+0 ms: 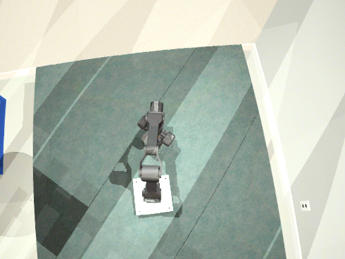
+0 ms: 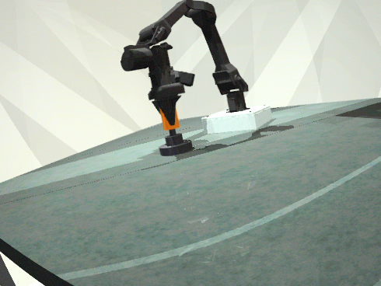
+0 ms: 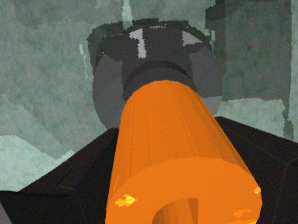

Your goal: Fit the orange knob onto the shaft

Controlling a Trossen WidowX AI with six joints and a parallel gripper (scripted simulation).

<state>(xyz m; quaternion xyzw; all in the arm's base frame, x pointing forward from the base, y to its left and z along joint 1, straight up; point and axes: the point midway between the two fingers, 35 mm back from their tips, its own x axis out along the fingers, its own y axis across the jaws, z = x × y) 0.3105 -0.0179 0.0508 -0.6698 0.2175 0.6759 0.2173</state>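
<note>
Now: the orange knob 2 cm above my gripper tip. From my gripper tip the other things lie so: dark pedestal: 4 cm below.
</note>
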